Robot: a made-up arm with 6 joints. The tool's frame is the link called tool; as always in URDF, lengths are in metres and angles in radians.
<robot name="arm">
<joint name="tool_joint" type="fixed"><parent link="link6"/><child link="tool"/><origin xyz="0 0 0"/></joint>
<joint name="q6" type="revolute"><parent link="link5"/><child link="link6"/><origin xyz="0.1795 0 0"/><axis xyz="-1 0 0"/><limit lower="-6.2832" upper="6.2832" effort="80" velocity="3"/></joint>
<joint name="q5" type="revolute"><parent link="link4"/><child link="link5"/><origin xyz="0.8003 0 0"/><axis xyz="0 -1 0"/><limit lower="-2.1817" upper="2.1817" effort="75" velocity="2.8"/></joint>
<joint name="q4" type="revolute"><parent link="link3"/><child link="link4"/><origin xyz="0 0 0.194"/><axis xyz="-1 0 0"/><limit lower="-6.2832" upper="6.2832" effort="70" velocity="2.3"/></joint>
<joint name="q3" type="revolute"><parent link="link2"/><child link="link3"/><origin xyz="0 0 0.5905"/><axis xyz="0 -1 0"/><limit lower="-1.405" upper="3.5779" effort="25" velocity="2.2"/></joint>
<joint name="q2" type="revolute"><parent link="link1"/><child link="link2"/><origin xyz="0.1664 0 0"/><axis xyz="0 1 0"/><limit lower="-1.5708" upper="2.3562" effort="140" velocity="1.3"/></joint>
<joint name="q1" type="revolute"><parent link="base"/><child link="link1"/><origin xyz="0 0 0.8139"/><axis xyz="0 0 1"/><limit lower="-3.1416" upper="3.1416" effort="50" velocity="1.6"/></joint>
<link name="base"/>
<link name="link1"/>
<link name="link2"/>
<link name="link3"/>
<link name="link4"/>
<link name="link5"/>
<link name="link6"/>
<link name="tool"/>
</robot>
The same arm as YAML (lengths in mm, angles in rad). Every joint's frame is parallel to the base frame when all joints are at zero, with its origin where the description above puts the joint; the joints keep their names.
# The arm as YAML. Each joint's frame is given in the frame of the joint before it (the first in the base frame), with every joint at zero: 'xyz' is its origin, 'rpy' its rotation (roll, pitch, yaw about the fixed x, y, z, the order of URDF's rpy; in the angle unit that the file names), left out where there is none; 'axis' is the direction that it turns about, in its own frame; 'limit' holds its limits. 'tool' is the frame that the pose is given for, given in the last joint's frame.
units:
  length: mm
  angle: rad
joints:
  - name: q1
    type: revolute
    origin:
      xyz: [0.0, 0.0, 813.9]
    axis: [0.0, 0.0, 1.0]
    limit:
      lower: -3.1416
      upper: 3.1416
  - name: q2
    type: revolute
    origin:
      xyz: [166.4, 0.0, 0.0]
    axis: [0.0, 1.0, 0.0]
    limit:
      lower: -1.5708
      upper: 2.3562
  - name: q3
    type: revolute
    origin:
      xyz: [0.0, 0.0, 590.5]
    axis: [0.0, -1.0, 0.0]
    limit:
      lower: -1.405
      upper: 3.5779
  - name: q4
    type: revolute
    origin:
      xyz: [0.0, 0.0, 194.0]
    axis: [-1.0, 0.0, 0.0]
    limit:
      lower: -6.2832
      upper: 6.2832
  - name: q5
    type: revolute
    origin:
      xyz: [800.3, 0.0, 0.0]
    axis: [0.0, -1.0, 0.0]
    limit:
      lower: -2.1817
      upper: 2.1817
  - name: q6
    type: revolute
    origin:
      xyz: [179.5, 0.0, 0.0]
    axis: [-1.0, 0.0, 0.0]
    limit:
      lower: -6.2832
      upper: 6.2832
tool:
  origin:
    xyz: [0.0, 0.0, 0.0]

